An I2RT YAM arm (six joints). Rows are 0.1 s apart.
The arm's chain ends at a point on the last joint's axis. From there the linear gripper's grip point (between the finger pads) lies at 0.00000 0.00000 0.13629 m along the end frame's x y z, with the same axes.
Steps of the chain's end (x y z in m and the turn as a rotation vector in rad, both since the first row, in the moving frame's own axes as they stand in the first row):
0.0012, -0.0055, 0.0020, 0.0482, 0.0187, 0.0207
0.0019, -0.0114, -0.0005, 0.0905, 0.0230, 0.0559
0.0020, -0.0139, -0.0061, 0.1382, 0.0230, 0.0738
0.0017, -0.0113, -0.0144, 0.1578, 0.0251, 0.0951
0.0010, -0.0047, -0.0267, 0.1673, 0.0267, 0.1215
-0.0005, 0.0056, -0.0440, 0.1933, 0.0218, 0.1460
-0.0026, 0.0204, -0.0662, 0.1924, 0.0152, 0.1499
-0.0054, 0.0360, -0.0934, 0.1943, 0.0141, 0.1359
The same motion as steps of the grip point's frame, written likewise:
0.0038, -0.0120, 0.0018, 0.0482, 0.0187, 0.0207
0.0054, -0.0236, -0.0011, 0.0905, 0.0230, 0.0559
0.0058, -0.0325, -0.0074, 0.1382, 0.0230, 0.0738
0.0061, -0.0325, -0.0161, 0.1578, 0.0251, 0.0951
0.0060, -0.0271, -0.0286, 0.1673, 0.0267, 0.1215
0.0044, -0.0203, -0.0466, 0.1933, 0.0218, 0.1460
0.0014, -0.0054, -0.0687, 0.1924, 0.0152, 0.1499
-0.0017, 0.0099, -0.0960, 0.1943, 0.0141, 0.1359

